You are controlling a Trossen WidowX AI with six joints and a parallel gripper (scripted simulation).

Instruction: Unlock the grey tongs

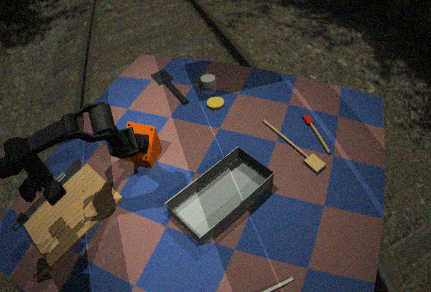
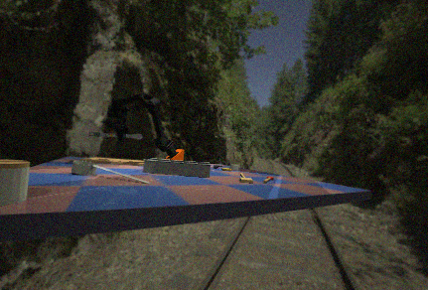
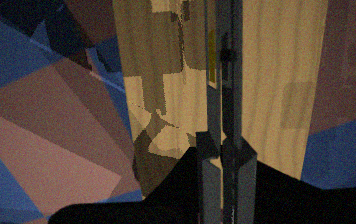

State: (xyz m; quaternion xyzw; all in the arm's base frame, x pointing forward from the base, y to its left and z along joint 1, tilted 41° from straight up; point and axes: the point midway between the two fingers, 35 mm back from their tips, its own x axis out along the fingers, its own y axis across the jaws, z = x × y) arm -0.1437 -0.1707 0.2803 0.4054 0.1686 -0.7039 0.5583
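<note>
My gripper tip is 130 mm above the wooden board, 30 mm past it and 10 mm to the right of it. From my gripper tip the other things lie so: roasting tin 460 mm ahead, 210 mm to the left, 110 mm below; black spatula 740 mm to the left, 130 mm below, 60 mm ahead; red-tipped stick 720 mm ahead, 570 mm to the left, 130 mm below.
</note>
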